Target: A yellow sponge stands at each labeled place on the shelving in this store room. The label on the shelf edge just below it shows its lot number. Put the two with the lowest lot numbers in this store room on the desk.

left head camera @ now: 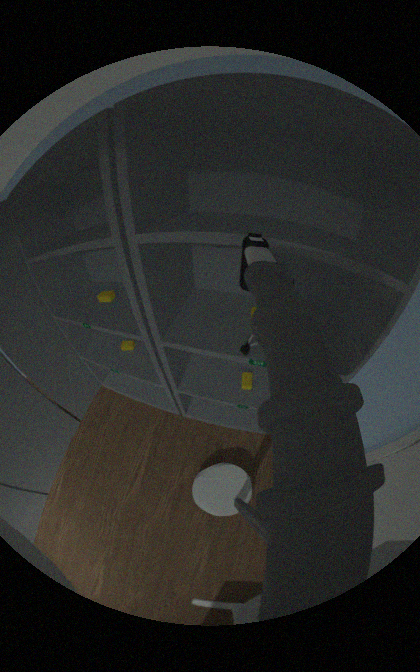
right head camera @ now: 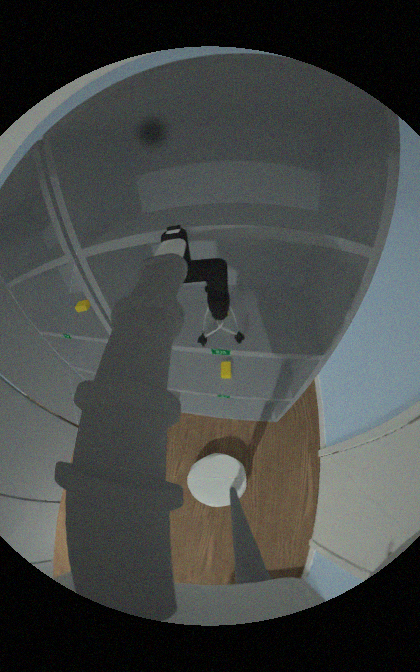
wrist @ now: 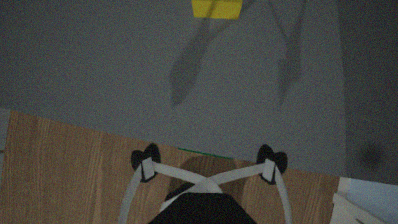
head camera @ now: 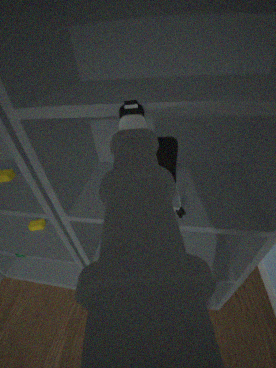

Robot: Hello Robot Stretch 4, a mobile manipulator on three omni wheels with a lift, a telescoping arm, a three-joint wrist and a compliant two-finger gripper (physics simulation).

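Places are measured from the robot's base along level axes (x left, y back, z up), in millimetres.
Pixels of known places: gripper, fingertip midpoint: [wrist: 208, 157].
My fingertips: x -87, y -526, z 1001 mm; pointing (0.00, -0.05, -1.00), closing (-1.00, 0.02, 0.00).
Ahead of a thing's pixels: the offset from my fingertips to its top centre. "*": to the spot under its first point.
My gripper [right head camera: 221, 338] [wrist: 208, 157] is open and empty, its fingertips apart near the front edge of a shelf in the right bay. A yellow sponge {* dx -15, dy -186, dz -14 mm} [wrist: 217, 9] [left head camera: 253, 312] stands on that shelf, farther in than the fingertips; in the right head view it is almost wholly hidden behind the gripper. Another yellow sponge [left head camera: 247, 381] [right head camera: 226, 370] stands on the shelf below. In the left bay are two more sponges, an upper one {* dx +844, dy -397, dz +0 mm} [head camera: 7, 175] [left head camera: 106, 296] [right head camera: 82, 306] and a lower one {dx +879, dy -409, dz -451 mm} [head camera: 37, 224] [left head camera: 128, 345]. Green labels [left head camera: 257, 362] [right head camera: 220, 352] sit on shelf edges; their numbers are unreadable. The desk does not show.
The grey shelving has an upright post [head camera: 44, 200] [left head camera: 135, 270] between its bays. A white round object [left head camera: 222, 489] [right head camera: 217, 480] is over the wooden floor [left head camera: 115, 500] [right head camera: 285, 480] below the arm. A pale blue wall [right head camera: 360, 350] stands right of the shelving.
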